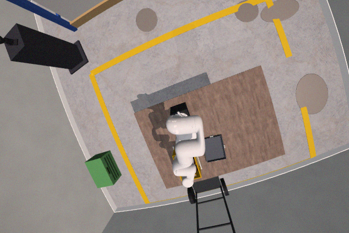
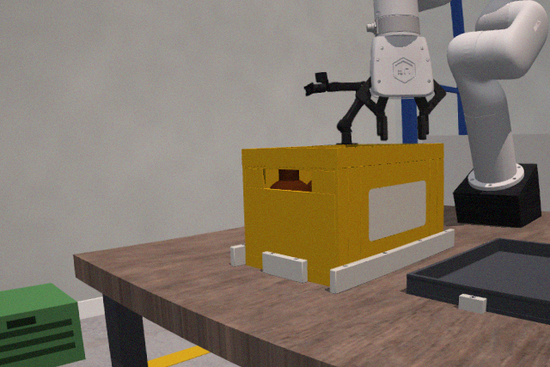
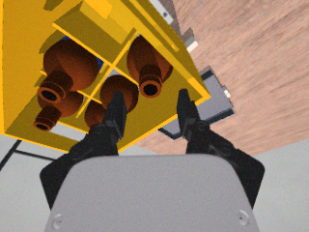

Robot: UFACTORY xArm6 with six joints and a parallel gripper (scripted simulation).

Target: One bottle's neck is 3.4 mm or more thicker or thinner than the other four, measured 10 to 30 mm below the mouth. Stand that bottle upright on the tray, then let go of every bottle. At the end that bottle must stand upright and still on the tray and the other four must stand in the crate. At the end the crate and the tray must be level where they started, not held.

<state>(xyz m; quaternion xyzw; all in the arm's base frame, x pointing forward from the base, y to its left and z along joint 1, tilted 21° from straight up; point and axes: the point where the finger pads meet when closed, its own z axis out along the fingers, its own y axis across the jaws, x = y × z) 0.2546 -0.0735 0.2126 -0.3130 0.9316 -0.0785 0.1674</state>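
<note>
My gripper is now 11 cm above the yellow crate, 8 cm short of it and 5 cm to the left of it. Round my hand: dark tray (22 cm to the left, 19 cm below, 11 cm ahead).
</note>
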